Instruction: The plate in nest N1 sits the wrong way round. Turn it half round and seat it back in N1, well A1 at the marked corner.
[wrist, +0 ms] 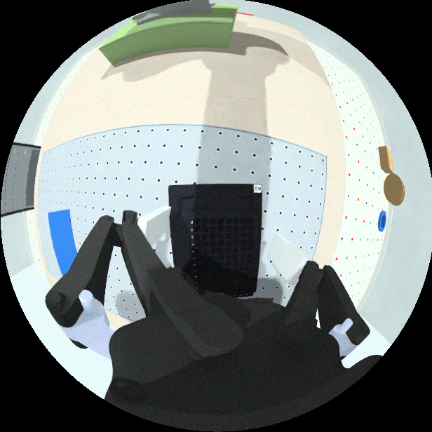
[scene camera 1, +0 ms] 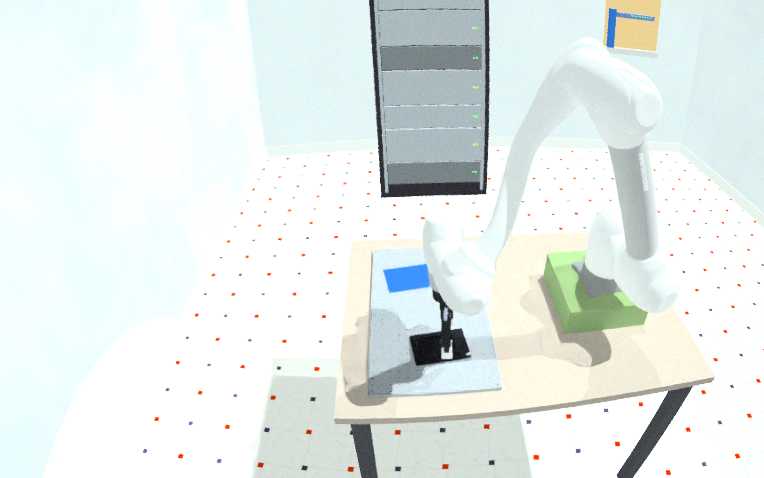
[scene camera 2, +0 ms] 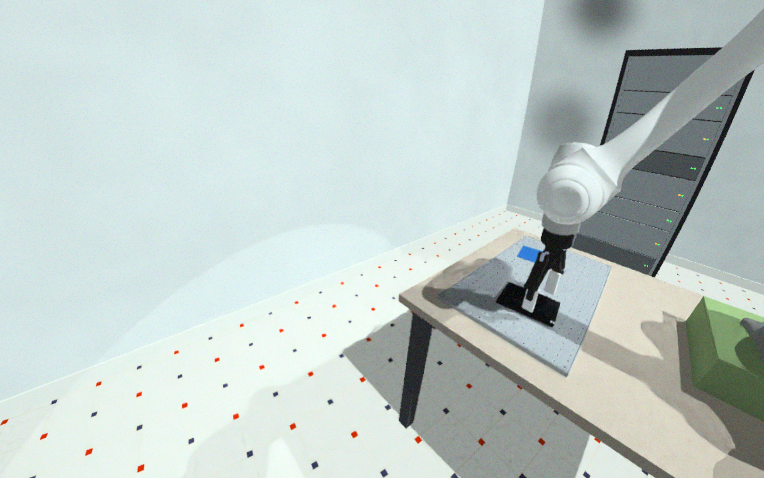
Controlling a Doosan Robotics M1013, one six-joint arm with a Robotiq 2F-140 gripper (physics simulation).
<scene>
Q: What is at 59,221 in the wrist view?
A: A blue rectangle.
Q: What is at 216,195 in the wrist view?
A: A black nest.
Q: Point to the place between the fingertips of my gripper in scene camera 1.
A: At 448,341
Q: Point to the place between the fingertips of my gripper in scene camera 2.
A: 538,300
</scene>
